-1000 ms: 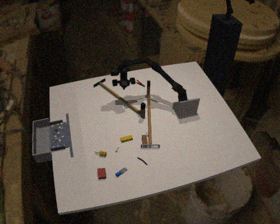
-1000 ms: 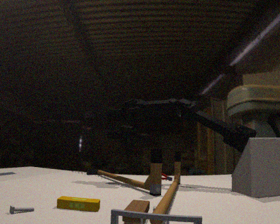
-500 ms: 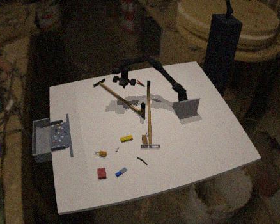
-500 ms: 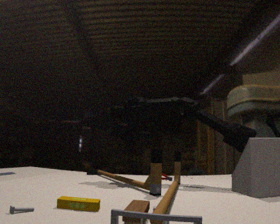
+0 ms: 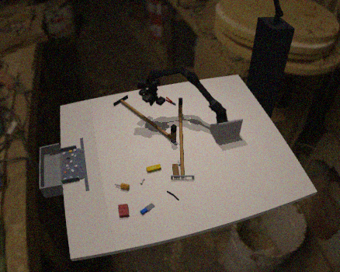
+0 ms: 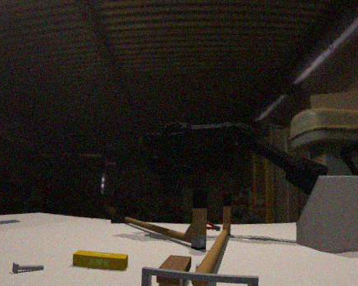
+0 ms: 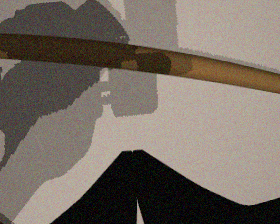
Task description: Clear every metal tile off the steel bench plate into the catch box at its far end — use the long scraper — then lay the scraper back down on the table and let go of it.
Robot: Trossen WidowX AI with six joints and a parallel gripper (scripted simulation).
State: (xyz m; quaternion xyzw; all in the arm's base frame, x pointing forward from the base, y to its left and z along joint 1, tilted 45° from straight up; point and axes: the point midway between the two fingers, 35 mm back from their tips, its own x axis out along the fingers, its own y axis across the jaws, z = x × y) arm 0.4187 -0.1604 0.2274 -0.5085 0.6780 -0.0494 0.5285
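My gripper tip is 4 cm short of the long scraper, 1 cm to the left of it and 7 cm above it. The rest, counted from my gripper tip: yellow block: 9 cm ahead, 44 cm to the left, 12 cm below; long wooden scraper: 14 cm behind, 27 cm to the left, 7 cm below; red-handled tool: 19 cm behind, 14 cm to the right, 12 cm below.
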